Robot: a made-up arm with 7 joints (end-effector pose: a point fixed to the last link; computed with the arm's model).
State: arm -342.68 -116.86 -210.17 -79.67 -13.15 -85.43 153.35
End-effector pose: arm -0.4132 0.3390 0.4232 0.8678 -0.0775 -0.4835 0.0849
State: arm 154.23 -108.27 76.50 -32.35 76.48 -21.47 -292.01
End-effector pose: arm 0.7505 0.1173 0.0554 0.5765 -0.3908 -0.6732 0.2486
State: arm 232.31 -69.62 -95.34 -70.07 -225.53 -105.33 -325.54
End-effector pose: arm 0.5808 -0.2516 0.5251 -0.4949 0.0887 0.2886 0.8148
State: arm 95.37 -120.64 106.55 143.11 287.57 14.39 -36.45
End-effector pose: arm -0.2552 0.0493 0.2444 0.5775 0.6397 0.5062 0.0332
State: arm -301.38 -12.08 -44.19 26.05 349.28 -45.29 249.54
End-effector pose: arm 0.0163 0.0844 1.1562 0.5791 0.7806 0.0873 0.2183
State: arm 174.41 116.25 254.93 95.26 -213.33 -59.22 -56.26
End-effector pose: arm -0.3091 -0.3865 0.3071 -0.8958 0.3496 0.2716 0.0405
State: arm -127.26 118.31 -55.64 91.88 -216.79 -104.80 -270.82
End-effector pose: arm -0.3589 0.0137 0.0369 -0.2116 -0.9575 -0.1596 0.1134
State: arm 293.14 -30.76 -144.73 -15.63 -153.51 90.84 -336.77
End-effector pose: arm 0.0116 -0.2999 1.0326 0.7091 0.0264 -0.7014 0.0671
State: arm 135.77 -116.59 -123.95 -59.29 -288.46 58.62 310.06
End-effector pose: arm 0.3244 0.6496 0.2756 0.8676 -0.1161 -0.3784 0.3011
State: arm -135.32 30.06 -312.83 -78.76 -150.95 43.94 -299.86
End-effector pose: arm -0.2049 -0.2205 0.8621 -0.0678 0.6141 0.7385 0.2700
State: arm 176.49 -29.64 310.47 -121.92 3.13 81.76 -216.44
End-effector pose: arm 0.3151 0.3132 0.4899 -0.5540 -0.6569 0.5042 0.0859
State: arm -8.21 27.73 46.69 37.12 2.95 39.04 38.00
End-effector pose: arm 0.5313 -0.1642 0.8863 0.4384 -0.5143 -0.7240 0.1380
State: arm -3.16 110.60 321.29 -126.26 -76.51 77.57 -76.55
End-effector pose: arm 0.3100 -0.1381 0.5258 -0.3459 -0.8724 0.3426 0.0451
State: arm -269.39 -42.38 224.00 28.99 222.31 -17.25 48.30
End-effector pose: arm 0.1729 0.6336 0.8244 -0.4346 -0.6844 0.5807 0.0741
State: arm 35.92 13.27 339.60 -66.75 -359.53 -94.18 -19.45
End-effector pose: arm -0.2529 0.0008 0.8771 0.2727 -0.0342 0.9186 0.2838
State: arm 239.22 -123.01 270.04 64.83 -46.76 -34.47 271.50
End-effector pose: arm -0.0213 -0.6567 0.0365 -0.5493 0.4246 0.3913 0.6041
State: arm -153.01 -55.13 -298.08 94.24 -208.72 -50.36 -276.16
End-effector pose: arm 0.3018 0.2476 0.6944 0.6266 -0.3854 0.6527 0.1813
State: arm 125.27 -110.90 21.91 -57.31 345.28 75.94 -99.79
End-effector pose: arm 0.3961 0.3972 -0.1398 0.6490 -0.2976 -0.2081 0.6686
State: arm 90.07 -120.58 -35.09 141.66 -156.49 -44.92 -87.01
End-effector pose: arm 0.0786 0.1534 0.4733 -0.4746 -0.7508 -0.4478 0.1026
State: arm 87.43 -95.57 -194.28 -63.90 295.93 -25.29 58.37
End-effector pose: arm 0.1006 0.6315 0.6452 -0.6434 -0.6774 0.3414 0.1029
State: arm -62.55 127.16 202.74 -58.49 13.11 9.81 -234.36
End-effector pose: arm 0.2683 0.2192 -0.3328 0.1247 -0.0581 -0.9430 0.3029
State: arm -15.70 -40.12 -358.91 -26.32 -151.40 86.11 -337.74
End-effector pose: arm -0.6081 -0.1524 0.7334 0.2635 0.2137 0.2605 0.9039
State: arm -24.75 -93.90 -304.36 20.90 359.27 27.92 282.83
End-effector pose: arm -0.6597 -0.4985 0.3775 -0.6289 -0.5444 -0.4994 0.2422
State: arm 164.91 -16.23 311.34 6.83 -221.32 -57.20 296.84
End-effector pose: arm 0.2014 -0.0326 1.1239 -0.1414 -0.8413 -0.4496 0.2648
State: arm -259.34 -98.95 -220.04 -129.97 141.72 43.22 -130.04
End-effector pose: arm 0.2336 0.1056 0.5043 -0.6714 -0.2519 -0.0450 0.6955
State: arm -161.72 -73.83 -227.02 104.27 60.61 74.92 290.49
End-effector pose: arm 0.4098 0.0883 0.1272 0.2227 0.1940 0.9547 0.0354
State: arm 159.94 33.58 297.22 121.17 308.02 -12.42 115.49
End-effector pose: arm -0.1547 -0.3858 0.3979 -0.2030 0.3734 0.8015 0.4206
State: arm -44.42 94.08 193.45 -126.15 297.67 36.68 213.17
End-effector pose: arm 0.2061 0.0279 -0.0111 0.0647 -0.4154 -0.8850 0.2002
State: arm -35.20 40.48 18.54 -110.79 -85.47 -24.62 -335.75
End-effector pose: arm -0.1435 -0.0185 0.7946 0.4782 0.6616 0.5666 0.1121
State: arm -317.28 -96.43 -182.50 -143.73 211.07 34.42 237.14
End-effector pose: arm -0.0680 0.0437 0.5461 -0.7377 -0.2527 0.1223 0.6140
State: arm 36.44 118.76 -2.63 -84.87 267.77 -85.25 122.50
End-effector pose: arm 0.3814 -0.4396 0.4268 -0.4587 0.5414 0.2003 0.6755
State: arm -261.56 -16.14 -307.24 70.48 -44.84 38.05 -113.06
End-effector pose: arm -0.3349 -0.0591 0.9139 -0.7030 -0.2389 -0.5400 0.3963
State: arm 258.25 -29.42 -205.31 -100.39 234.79 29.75 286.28
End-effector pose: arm -0.1785 0.1429 0.8030 0.4098 0.6017 -0.4877 0.4819
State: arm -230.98 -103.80 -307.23 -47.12 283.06 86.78 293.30
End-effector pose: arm 0.5741 0.3500 0.0828 0.5415 -0.7691 -0.1974 0.2762
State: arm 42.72 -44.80 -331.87 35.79 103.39 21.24 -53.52
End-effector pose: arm -0.4111 0.1521 1.0234 -0.5083 0.7854 -0.1291 0.3286
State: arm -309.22 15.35 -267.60 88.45 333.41 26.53 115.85
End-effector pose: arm -0.2839 -0.3483 0.7242 0.2760 0.4707 0.8021 0.2427
